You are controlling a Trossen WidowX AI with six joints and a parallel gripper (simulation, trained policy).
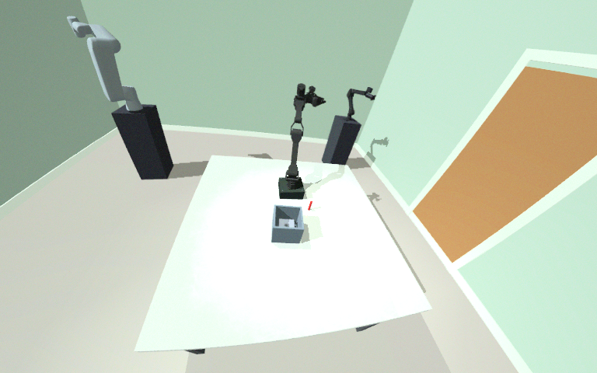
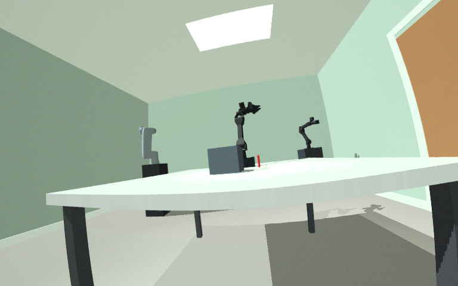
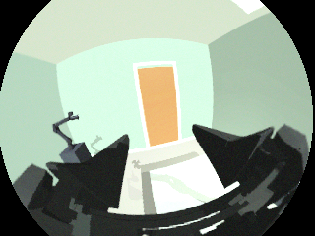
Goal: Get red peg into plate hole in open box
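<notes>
Now: gripper tip 55 cm above the red peg, 53 cm short of it and 17 cm to the left of it. Also, from my gripper tip: pale plate (68 cm ahead, 54 cm below, 36 cm to the right).
</notes>
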